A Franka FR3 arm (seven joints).
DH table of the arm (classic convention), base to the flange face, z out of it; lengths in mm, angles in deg. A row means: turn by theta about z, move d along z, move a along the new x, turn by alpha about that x. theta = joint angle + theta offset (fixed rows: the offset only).
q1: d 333  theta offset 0  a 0  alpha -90
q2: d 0  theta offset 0  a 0  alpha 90
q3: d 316  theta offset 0  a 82.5  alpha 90
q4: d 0  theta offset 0  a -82.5  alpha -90
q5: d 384  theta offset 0  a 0  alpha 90
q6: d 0  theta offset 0  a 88  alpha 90
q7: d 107  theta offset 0  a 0  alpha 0
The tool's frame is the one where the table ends.
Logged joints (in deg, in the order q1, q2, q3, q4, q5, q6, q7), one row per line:
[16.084, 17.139, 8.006, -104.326, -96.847, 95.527, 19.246]
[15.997, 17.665, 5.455, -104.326, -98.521, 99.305, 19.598]
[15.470, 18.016, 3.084, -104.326, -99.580, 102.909, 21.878]
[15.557, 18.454, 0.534, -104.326, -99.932, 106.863, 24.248]
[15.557, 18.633, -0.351, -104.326, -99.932, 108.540, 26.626]
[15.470, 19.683, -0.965, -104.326, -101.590, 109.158, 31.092]
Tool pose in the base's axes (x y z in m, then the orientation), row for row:
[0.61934, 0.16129, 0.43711, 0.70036, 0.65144, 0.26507, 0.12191]
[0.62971, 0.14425, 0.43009, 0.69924, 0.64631, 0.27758, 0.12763]
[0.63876, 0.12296, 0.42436, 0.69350, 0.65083, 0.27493, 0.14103]
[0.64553, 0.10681, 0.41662, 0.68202, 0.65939, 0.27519, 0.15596]
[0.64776, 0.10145, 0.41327, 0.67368, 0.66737, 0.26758, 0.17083]
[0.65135, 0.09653, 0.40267, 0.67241, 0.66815, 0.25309, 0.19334]
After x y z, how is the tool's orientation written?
As a quaternion, w x y z.
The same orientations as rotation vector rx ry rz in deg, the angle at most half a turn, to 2 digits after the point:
[83.13, 33.83, 15.56]
[82.51, 35.44, 16.29]
[83.28, 35.18, 18.05]
[84.75, 35.37, 20.05]
[86.06, 34.50, 22.03]
[86.20, 32.65, 24.94]

